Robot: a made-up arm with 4 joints. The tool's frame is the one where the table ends. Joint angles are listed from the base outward.
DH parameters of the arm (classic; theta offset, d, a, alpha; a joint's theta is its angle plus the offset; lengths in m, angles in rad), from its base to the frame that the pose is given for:
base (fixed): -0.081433 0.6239 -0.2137 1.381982
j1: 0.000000 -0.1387 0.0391 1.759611
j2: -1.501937 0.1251 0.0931 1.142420
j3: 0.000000 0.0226 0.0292 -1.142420
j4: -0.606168 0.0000 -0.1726 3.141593
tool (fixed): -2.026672 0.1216 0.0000 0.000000
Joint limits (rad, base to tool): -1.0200..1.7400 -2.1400..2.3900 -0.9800..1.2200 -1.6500..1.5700
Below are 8 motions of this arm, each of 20 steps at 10 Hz.
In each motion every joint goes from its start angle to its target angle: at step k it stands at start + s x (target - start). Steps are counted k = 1, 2, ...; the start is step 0. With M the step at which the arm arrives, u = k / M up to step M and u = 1 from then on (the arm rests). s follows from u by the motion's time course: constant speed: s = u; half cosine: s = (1 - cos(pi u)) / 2; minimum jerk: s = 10 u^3 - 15 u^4 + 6 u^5.
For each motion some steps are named. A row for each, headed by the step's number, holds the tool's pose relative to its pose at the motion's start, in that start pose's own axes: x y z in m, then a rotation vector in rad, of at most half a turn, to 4 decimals.
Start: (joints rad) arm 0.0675 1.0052 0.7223 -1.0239
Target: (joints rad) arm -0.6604 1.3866 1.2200 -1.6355
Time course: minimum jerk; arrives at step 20
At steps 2, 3, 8, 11, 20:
2: 0.0015 -0.0001 -0.0019 -0.0008 0.0108 0.0012
3: 0.0047 -0.0003 -0.0061 -0.0024 0.0335 0.0037
8: 0.0433 -0.0073 -0.0861 -0.0060 0.4020 0.0425
11: 0.0504 -0.0195 -0.1782 0.0313 0.7515 0.0672
20: -0.0037 -0.0457 -0.3143 0.1597 1.2515 0.0552

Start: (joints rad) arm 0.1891 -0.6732 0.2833 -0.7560
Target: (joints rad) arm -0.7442 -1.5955 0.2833 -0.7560
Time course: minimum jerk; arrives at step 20
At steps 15, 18, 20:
15: -0.0268 0.1104 0.0363 0.6817 -0.3099 0.7240
18: -0.0351 0.1132 0.0478 0.7496 -0.3799 0.7810
20: -0.0359 0.1133 0.0488 0.7556 -0.3866 0.7858

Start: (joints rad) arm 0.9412 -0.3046 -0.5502 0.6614
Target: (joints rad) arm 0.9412 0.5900 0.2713 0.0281
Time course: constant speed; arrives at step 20
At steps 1, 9, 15, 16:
1: -0.0032 0.0040 0.0052 -0.0251 -0.0369 -0.0251
9: -0.0200 0.0433 0.0416 -0.2679 -0.2439 -0.2540
15: -0.0157 0.0743 0.0629 -0.4683 -0.2838 -0.4562
16: -0.0133 0.0787 0.0661 -0.5004 -0.2803 -0.4921

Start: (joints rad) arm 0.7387 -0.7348 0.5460 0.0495
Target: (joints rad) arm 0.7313 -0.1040 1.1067 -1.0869
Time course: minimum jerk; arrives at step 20
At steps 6, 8, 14, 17, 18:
6: 0.0302 0.0165 0.0042 -0.0773 0.0694 0.0591
8: 0.0607 0.0306 0.0017 -0.1376 0.1545 0.1182
14: 0.1595 0.0587 -0.0581 -0.2041 0.5451 0.3291
17: 0.1792 0.0604 -0.0858 -0.1781 0.6637 0.3842
18: 0.1814 0.0604 -0.0897 -0.1732 0.6795 0.3914

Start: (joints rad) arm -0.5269 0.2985 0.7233 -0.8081
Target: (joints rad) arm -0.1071 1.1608 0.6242 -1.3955
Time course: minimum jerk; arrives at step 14
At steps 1, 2, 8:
1: 0.0002 -0.0004 0.0000 0.0011 -0.0003 -0.0007
2: 0.0017 -0.0032 0.0004 0.0078 -0.0021 -0.0049
8: 0.0220 -0.0970 0.0099 0.2386 -0.1306 -0.1130

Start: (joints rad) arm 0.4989 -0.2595 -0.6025 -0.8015
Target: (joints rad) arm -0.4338 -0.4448 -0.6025 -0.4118
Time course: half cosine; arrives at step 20
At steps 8, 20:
8: -0.0511 -0.0041 -0.0479 0.2750 0.0430 -0.2857
20: -0.1392 0.0598 -0.1192 0.8014 0.1726 -0.8062

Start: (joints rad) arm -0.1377 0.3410 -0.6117 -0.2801
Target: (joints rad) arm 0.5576 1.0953 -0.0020 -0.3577
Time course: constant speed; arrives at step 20
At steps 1, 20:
1: 0.0014 0.0017 0.0086 -0.0399 -0.0311 -0.0187
20: -0.0254 0.0500 0.1310 -0.4027 -0.5710 -0.5921

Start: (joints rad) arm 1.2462 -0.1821 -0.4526 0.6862
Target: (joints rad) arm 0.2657 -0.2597 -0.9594 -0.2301
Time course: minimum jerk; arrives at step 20
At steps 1, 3, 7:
1: 0.0001 0.0000 -0.0001 0.0003 0.0012 0.0008
3: 0.0032 -0.0002 -0.0030 0.0065 0.0282 0.0172
7: 0.0215 -0.0008 -0.0332 0.0890 0.2378 0.1422

